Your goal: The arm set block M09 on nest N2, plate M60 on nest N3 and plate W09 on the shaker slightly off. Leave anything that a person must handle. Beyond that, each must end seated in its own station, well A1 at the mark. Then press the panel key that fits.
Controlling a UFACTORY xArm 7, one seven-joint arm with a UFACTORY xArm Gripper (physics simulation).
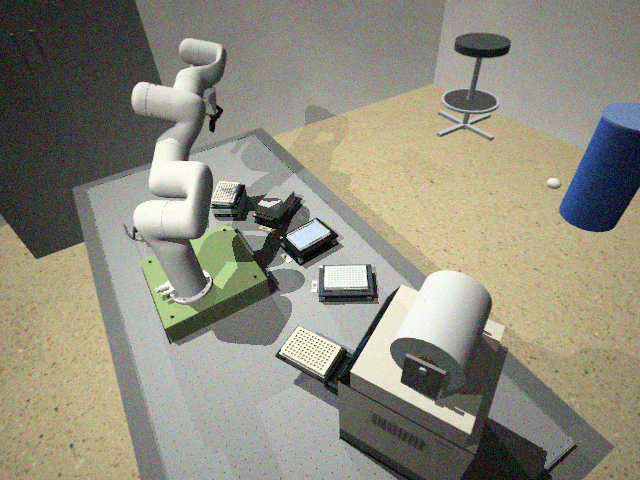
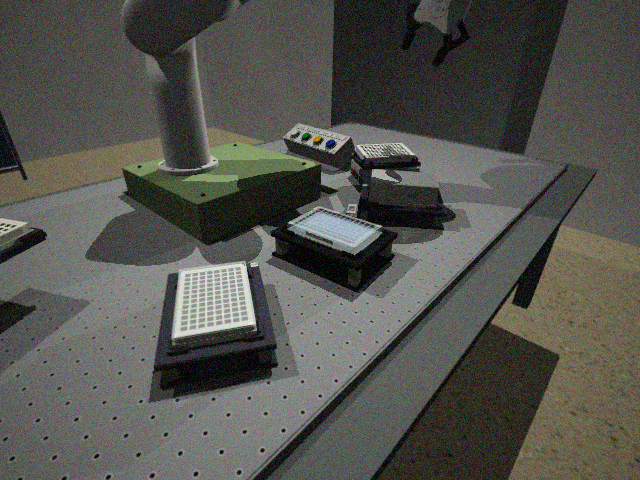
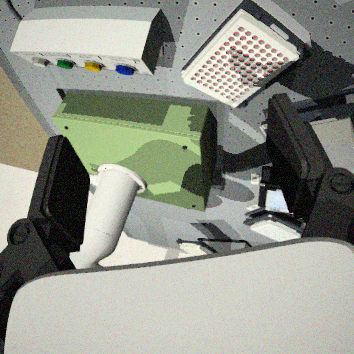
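My gripper (image 1: 215, 119) (image 2: 422, 55) (image 3: 169, 136) is open and empty, high above the table's far end. A white plate with reddish wells (image 1: 227, 192) (image 2: 386, 150) (image 3: 240, 60) sits on the shaker (image 1: 227, 212). A dark block (image 1: 273, 205) (image 2: 403, 194) with a slanting face sits on the nest beside it. A clear bluish plate (image 1: 309, 235) (image 2: 336, 228) (image 3: 276, 199) lies on the middle nest. A white plate (image 1: 345, 277) (image 2: 214, 302) lies on the nearest nest. The panel (image 2: 323, 143) (image 3: 85, 32) has white, green, yellow and blue keys. Nest labels and A1 marks are unreadable; slight offsets cannot be told.
The green base block (image 1: 227, 263) (image 2: 248, 180) (image 3: 145, 140) carries the arm. A large beige machine (image 1: 403, 408) with a white cylinder (image 1: 449, 320) stands at the near right. A cream plate (image 1: 311, 351) rests on its extended carrier. A stool (image 1: 482, 45) and a blue cylinder (image 1: 602, 170) stand beyond the table.
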